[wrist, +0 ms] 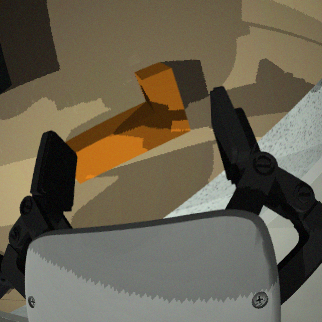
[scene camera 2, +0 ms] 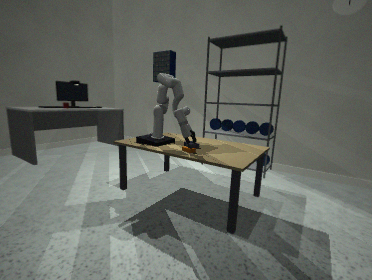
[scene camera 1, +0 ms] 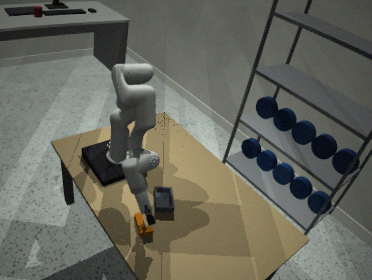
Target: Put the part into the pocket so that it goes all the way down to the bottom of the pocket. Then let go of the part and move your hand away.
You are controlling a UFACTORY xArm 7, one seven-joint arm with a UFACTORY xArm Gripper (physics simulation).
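Seen in the pictures: gripper, between the fingertips: [wrist: 131, 123] [scene camera 2: 192, 142] [scene camera 1: 150, 217]; arm's base, origin of its link: [scene camera 2: 157, 137] [scene camera 1: 118, 156].
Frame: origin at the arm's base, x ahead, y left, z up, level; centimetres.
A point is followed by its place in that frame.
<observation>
The orange L-shaped part [scene camera 1: 146, 232] @(x 45.5, y -20.7, z -2.0 cm) [scene camera 2: 188, 149] @(x 41.9, y -21.2, z -2.4 cm) [wrist: 107, 155] @(x 38.3, y -18.4, z -1.7 cm) lies on the table, outside the pocket. In the wrist view its long leg points to the lower left and its short leg points up. The dark blue-grey block with the pocket [scene camera 1: 164, 209] @(x 41.2, y -4.9, z -2.3 cm) [scene camera 2: 192, 145] @(x 39.6, y -6.7, z -2.1 cm) stands beside it, nearer the shelf side; a dark sliver of the block [wrist: 3, 75] @(x 39.1, y -7.2, z -3.5 cm) shows at the left edge of the wrist view. My gripper [scene camera 1: 149, 217] @(x 42.8, y -16.5, z 2.5 cm) [scene camera 2: 193, 137] @(x 42.8, y -16.5, z 2.5 cm) [wrist: 131, 123] @(x 42.8, y -16.5, z 2.5 cm) is open and empty, low over the part. Its left finger overlaps the long leg's end in the wrist view; its right finger is apart from the short leg.
The arm's black base plate [scene camera 1: 93, 156] @(x -7.4, y -11.0, z 0.2 cm) [scene camera 2: 145, 140] @(x -4.2, y -14.7, z -1.2 cm) stands at the far end of the wooden table [scene camera 1: 240, 220] @(x 69.6, y 21.0, z -4.7 cm) [scene camera 2: 235, 156] @(x 78.5, y -14.3, z -4.7 cm). The near long table edge runs close beside the part. A metal shelf rack [scene camera 2: 245, 38] with blue discs stands behind, and a desk [scene camera 2: 20, 135] stands apart.
</observation>
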